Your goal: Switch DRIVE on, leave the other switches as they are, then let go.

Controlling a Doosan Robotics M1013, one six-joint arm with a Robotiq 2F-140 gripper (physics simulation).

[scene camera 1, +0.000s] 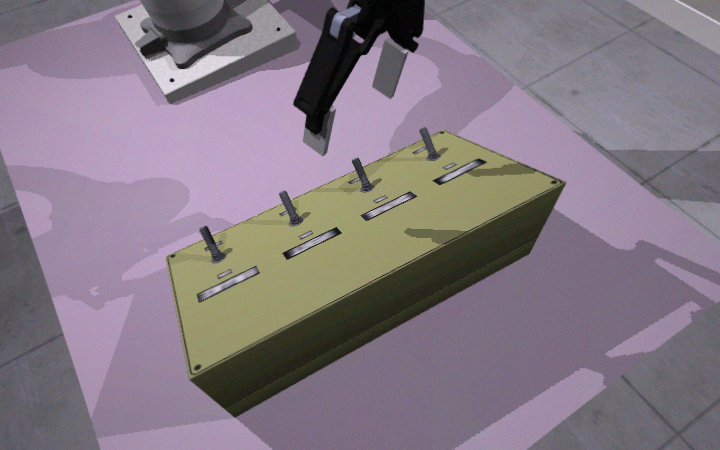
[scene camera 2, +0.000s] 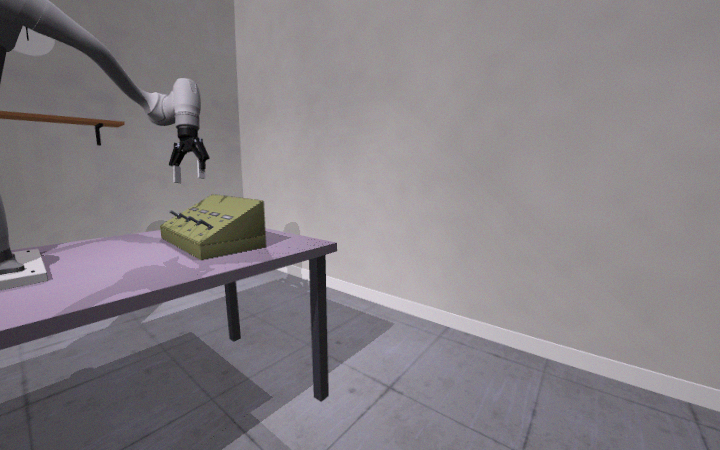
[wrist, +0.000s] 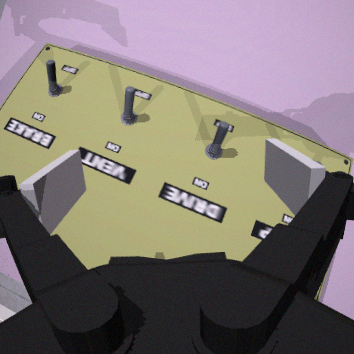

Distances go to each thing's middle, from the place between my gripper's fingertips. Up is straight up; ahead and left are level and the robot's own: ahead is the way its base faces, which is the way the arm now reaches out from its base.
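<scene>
Yellow-green switch box [scene camera 1: 284, 298]: 18 cm below my hand, 5 cm ahead of it, 5 cm to the right of it.
</scene>
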